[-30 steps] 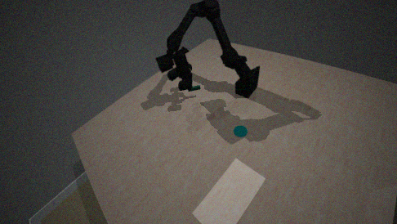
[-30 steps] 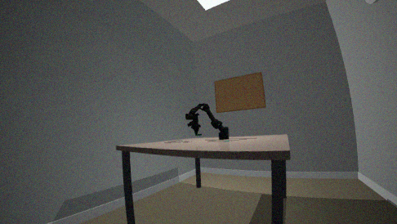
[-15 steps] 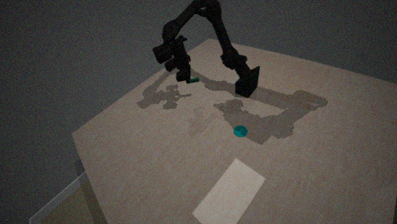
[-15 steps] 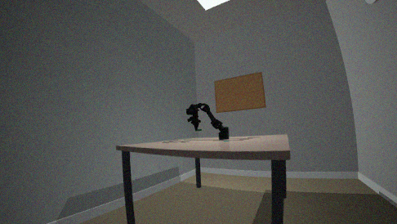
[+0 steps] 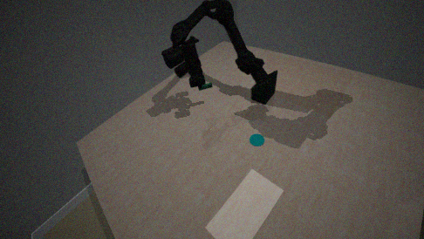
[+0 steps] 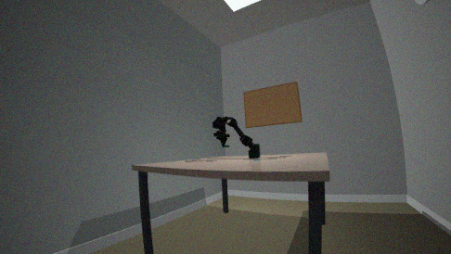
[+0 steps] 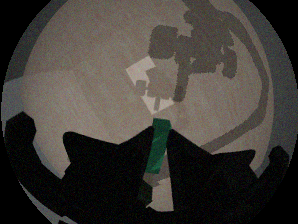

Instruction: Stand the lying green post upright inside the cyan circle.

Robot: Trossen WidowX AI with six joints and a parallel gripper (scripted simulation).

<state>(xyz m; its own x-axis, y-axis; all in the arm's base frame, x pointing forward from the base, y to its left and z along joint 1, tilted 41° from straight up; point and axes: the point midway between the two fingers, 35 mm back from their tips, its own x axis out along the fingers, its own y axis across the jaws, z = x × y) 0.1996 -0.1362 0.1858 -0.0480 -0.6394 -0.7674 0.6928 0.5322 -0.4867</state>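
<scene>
Now: gripper tip 20 mm past the green post and 20 mm to the right of it. Also, from my gripper tip: cyan circle (60 mm ahead, 320 mm to the left, 120 mm below).
</scene>
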